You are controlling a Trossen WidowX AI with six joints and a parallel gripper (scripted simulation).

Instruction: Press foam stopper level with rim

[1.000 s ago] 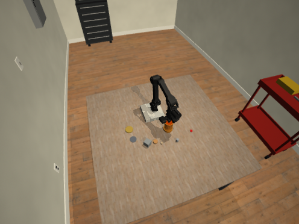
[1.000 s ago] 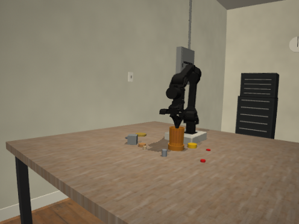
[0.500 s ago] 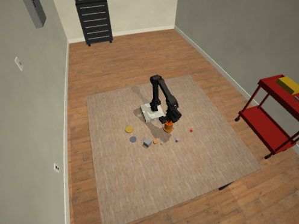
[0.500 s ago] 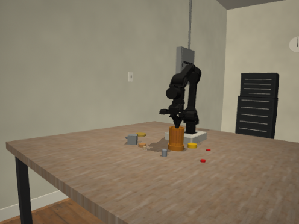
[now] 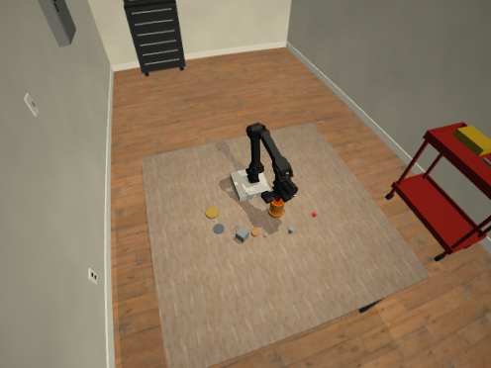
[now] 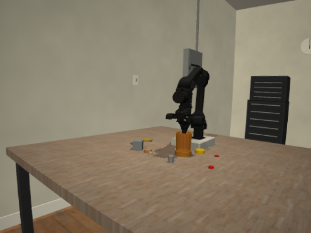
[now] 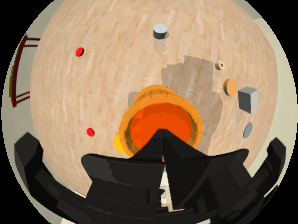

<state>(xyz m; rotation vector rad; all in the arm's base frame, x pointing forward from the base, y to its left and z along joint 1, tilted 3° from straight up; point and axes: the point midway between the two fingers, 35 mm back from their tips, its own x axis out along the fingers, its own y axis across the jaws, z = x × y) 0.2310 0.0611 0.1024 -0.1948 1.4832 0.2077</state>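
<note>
The orange foam stopper lies 40 mm below my hand. The rest, counted from my hand: small tan disc: 150 mm to the right, 130 mm below, 100 mm ahead; then yellow disc: 130 mm below, 90 mm behind, 40 mm to the left; then small grey cylinder: 140 mm ahead, 120 mm below, 40 mm to the left.
</note>
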